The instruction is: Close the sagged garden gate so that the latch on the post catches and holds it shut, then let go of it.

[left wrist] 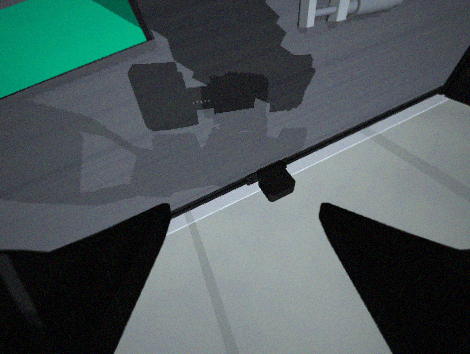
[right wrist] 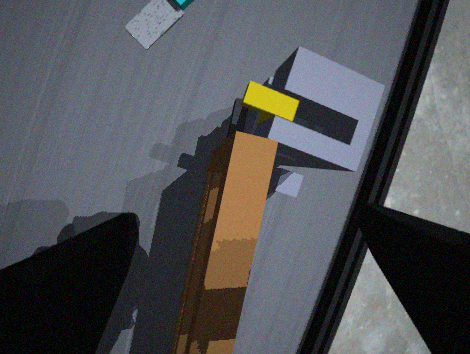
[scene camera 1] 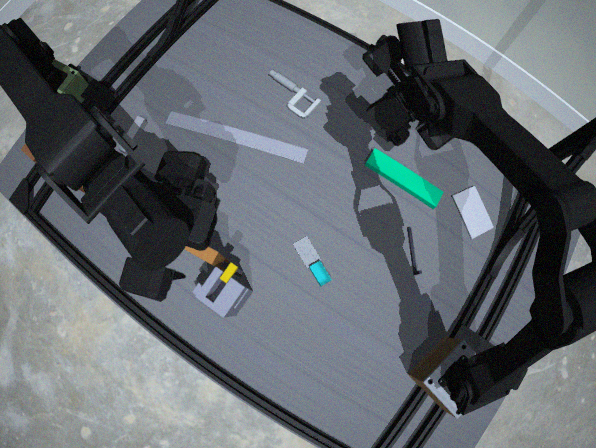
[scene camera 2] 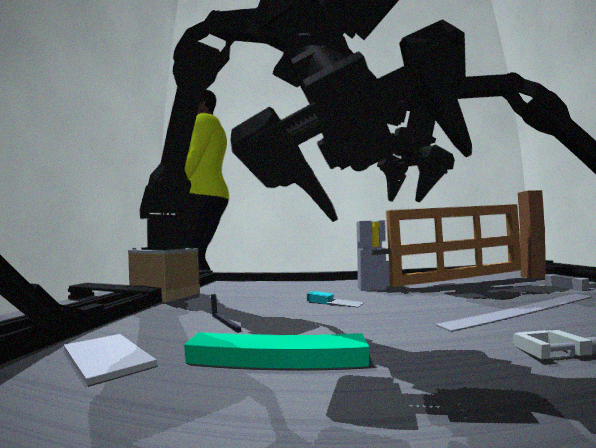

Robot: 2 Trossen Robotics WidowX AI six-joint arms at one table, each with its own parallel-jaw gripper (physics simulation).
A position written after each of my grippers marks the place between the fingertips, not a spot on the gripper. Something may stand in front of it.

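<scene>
There's a teal-tipped tool point(scene camera 1: 305, 249) resting on the table; in the left wrist view the tool is out of frame. There's also a wooden gate point(scene camera 2: 395, 250), and the right wrist view shows the gate as well, at point(right wrist: 240, 168). As for my left gripper point(scene camera 2: 402, 184), it's open and holding nothing, and you'd also find it at point(left wrist: 245, 210) and point(scene camera 1: 402, 90). My right gripper point(scene camera 1: 191, 245) is open too, nothing in its grasp, and it's there again at point(right wrist: 249, 219) and point(scene camera 2: 403, 201).
</scene>
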